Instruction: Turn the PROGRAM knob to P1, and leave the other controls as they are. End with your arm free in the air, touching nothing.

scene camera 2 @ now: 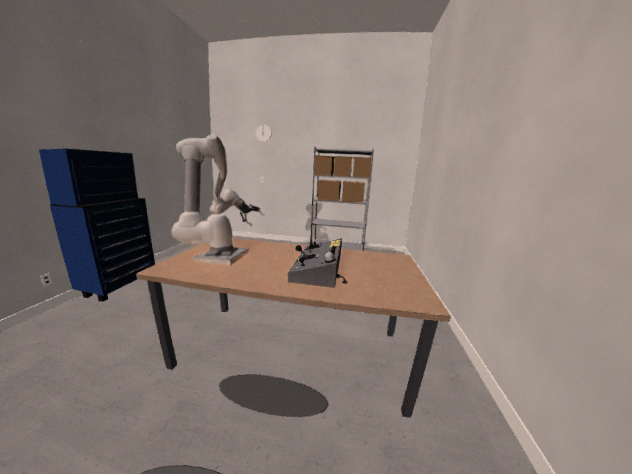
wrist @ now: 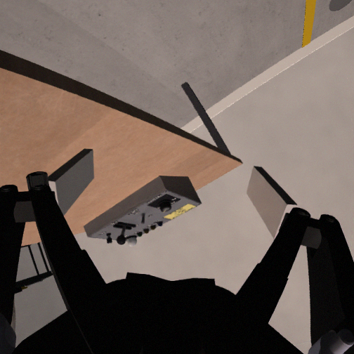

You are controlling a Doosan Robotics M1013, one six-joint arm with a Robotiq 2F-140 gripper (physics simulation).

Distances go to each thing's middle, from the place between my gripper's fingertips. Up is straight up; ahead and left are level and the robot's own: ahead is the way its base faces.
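Grey control box (scene camera 2: 320, 268): 650 mm to the right of my hand, 560 mm ahead of it, 70 mm below it.
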